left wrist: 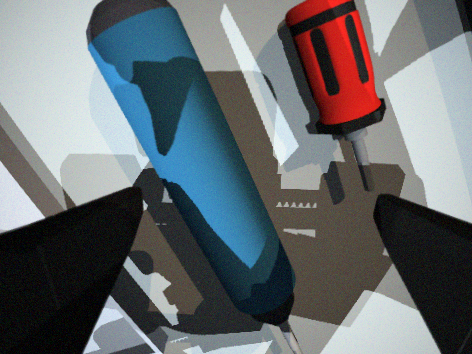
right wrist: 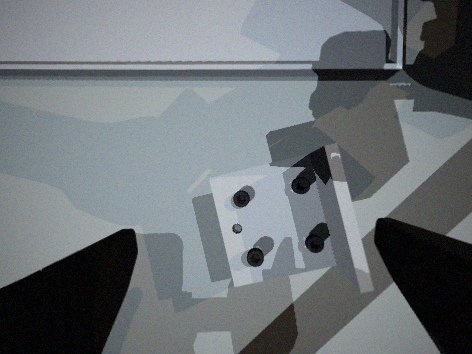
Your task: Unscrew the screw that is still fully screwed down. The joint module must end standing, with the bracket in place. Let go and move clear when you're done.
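Frame: origin at the left arm's base, x ahead, y left, z up, level; centimetres.
Seen in the pictures: left gripper, fingertip midpoint: (left wrist: 260, 202); right gripper, fingertip midpoint: (right wrist: 255, 234).
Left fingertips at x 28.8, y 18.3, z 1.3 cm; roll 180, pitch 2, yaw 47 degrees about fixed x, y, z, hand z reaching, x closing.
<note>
Offsets run from my left fingertips to a thing's middle. "spot": to the spot under its first point.
A blue electric-style screwdriver {dx +2.0, dy -3.3, dz -3.7 cm} (left wrist: 200, 150) lies slanted in the left wrist view, its thin shaft {spot: dx +10.9, dy -6.0, dz -3.3 cm} (left wrist: 291, 342) at the bottom edge. My left gripper (left wrist: 260, 202) is open, its fingertips on either side of the blue handle and apart from it. My right gripper (right wrist: 255, 234) is open and empty, with the light bracket {dx +15.7, dy -26.7, dz +2.7 cm} (right wrist: 270, 220) below and between its fingers. The bracket has an upright flange (right wrist: 350, 220) on its right side. Several black screw heads {dx +14.0, dy -28.5, dz +0.6 cm} (right wrist: 241, 198) {dx +13.9, dy -24.9, dz +1.1 cm} (right wrist: 301, 185) {dx +17.4, dy -24.8, dz +1.1 cm} (right wrist: 315, 243) show on it; which is fully down I cannot tell. I cannot make out the joint module's body.
A short red screwdriver {dx +0.4, dy +5.1, dz -4.2 cm} (left wrist: 335, 65) lies to the right of the blue one in the left wrist view. A raised tray edge (right wrist: 200, 65) runs across the top of the right wrist view. A dark shape, not clearly identifiable, stands at its upper right corner. Shadows cover much of both views.
</note>
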